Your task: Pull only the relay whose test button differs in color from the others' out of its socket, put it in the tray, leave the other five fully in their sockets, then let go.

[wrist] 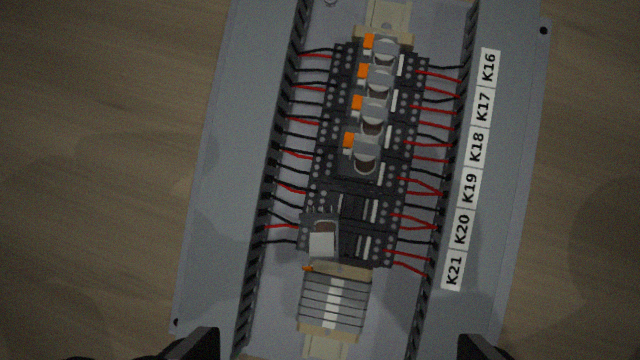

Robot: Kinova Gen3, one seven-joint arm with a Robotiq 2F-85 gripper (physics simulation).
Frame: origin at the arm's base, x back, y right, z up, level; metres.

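Seen in the pictures: gripper, fingertip midpoint: [337, 359].
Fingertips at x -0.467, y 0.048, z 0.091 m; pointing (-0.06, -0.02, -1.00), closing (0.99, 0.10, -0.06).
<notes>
Offsets run from my fingertips to a thing's top centre. "spot": to the spot under its first point. Level surfaces: height alone.
My gripper [338, 345] is open, its fingertips at the bottom corners of the wrist view. Four relays {dx +0.000, dy +0.158, dz -0.128 m} [385, 50] {dx -0.002, dy +0.134, dz -0.126 m} [380, 80] {dx -0.004, dy +0.110, dz -0.125 m} [373, 112] {dx -0.006, dy +0.084, dz -0.124 m} [366, 152] with orange test buttons sit upright in the upper sockets. Below them, two sockets [354, 206] [351, 245] show dark, bare middles. A loose relay {dx -0.027, dy +0.025, dz -0.134 m} [321, 242] lies tipped over the left side of these lower sockets, pins toward the top of the view, with a small orange part {spot: dx -0.031, dy +0.005, dz -0.140 m} [307, 268] at its lower end. A sixth relay and the tray do not show.
Grey wire ducts {dx -0.089, dy +0.076, dz -0.135 m} [215, 150] {dx +0.077, dy +0.065, dz -0.135 m} [505, 165] flank the socket row, with red and black wires running into them. Labels K16 to K21 {spot: dx +0.067, dy +0.072, dz -0.135 m} [469, 187] are on the right duct. A grey terminal block {dx -0.012, dy -0.022, dz -0.151 m} [314, 300] stands below the sockets on the rail {spot: dx -0.014, dy -0.067, dz -0.194 m} [327, 347]. A wooden table {dz -0.198 m} [90, 175] surrounds the panel.
</notes>
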